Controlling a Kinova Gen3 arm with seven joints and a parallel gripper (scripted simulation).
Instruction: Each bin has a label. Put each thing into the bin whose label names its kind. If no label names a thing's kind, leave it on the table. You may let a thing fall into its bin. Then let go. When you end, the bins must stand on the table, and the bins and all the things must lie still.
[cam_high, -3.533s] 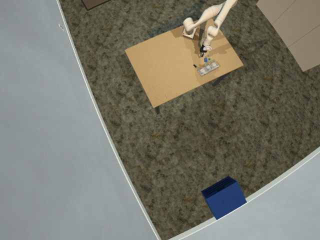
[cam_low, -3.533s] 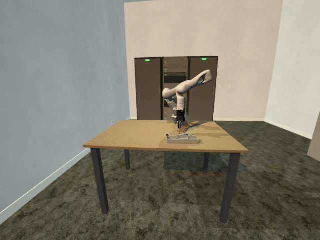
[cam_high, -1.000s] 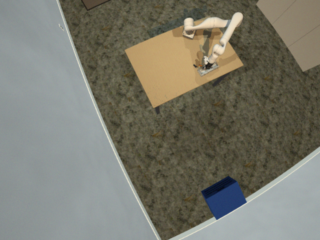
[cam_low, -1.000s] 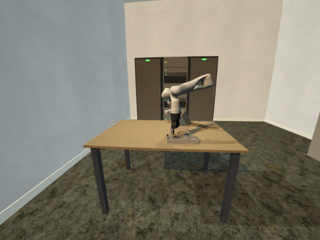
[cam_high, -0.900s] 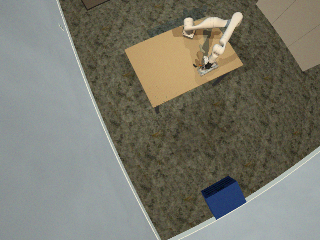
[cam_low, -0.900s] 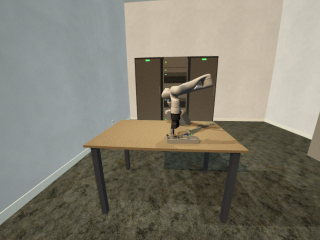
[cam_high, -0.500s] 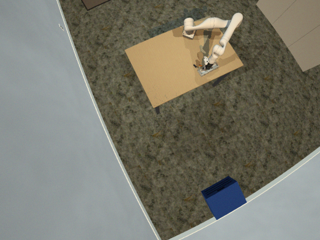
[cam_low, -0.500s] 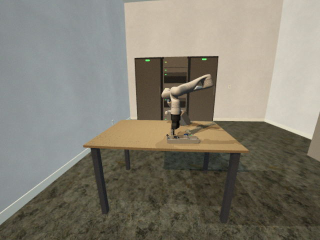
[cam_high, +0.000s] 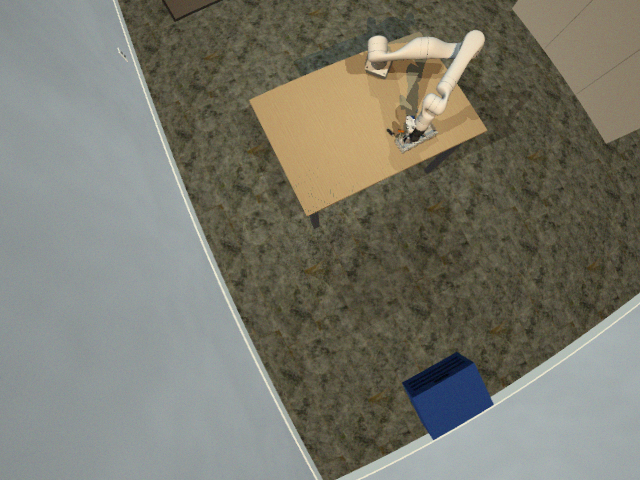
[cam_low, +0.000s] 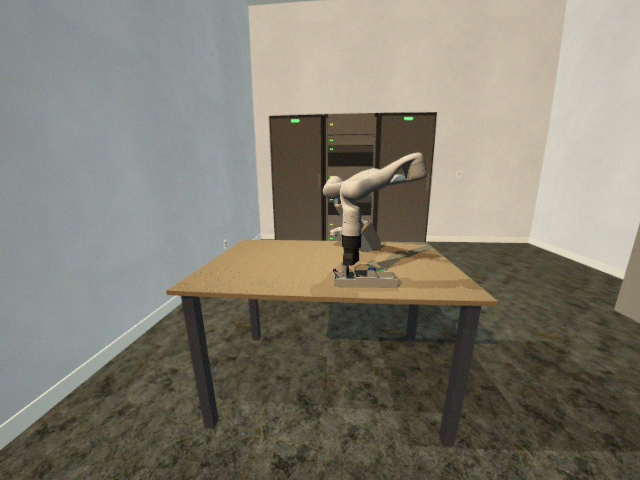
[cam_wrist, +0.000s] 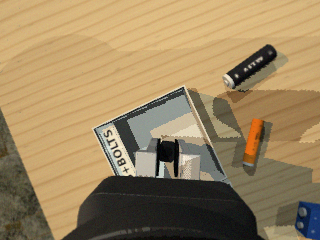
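My hand is 7 cm past the green die, 18 cm to the right of it and 4 cm above it. Round my hand: black cylinder: 10 cm behind, 2 cm to the right, 4 cm below; black part: 1 cm below; orange battery: 7 cm behind, 4 cm to the left, 4 cm below.
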